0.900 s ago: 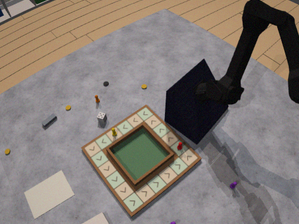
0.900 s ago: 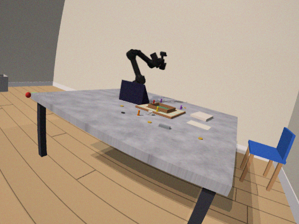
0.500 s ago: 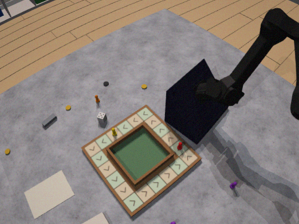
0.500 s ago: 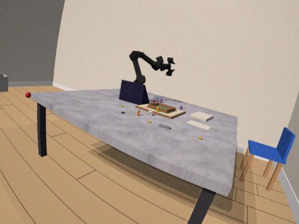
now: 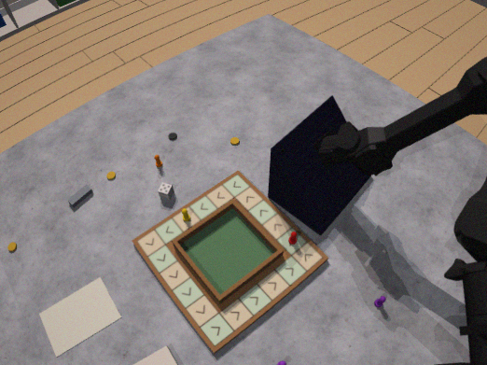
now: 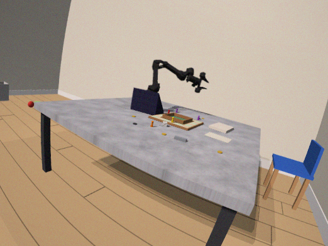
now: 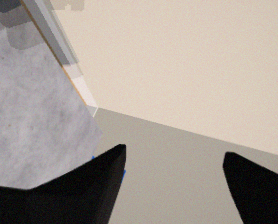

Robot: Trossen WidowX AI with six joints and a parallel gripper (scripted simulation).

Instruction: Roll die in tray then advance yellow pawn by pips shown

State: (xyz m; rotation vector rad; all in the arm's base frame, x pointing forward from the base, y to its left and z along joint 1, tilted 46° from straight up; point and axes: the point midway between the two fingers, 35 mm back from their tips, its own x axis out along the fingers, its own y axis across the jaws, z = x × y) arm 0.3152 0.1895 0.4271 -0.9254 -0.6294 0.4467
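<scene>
Right now the white die is 680 mm to the right of my gripper tip, 260 mm below it and 60 mm behind it. The rest, counted from my gripper tip: green tray: 480 mm to the right, 260 mm below, 50 mm behind; then yellow pawn: 600 mm to the right, 240 mm below, 40 mm behind; then red pawn: 400 mm to the right, 240 mm below, 160 mm behind.
</scene>
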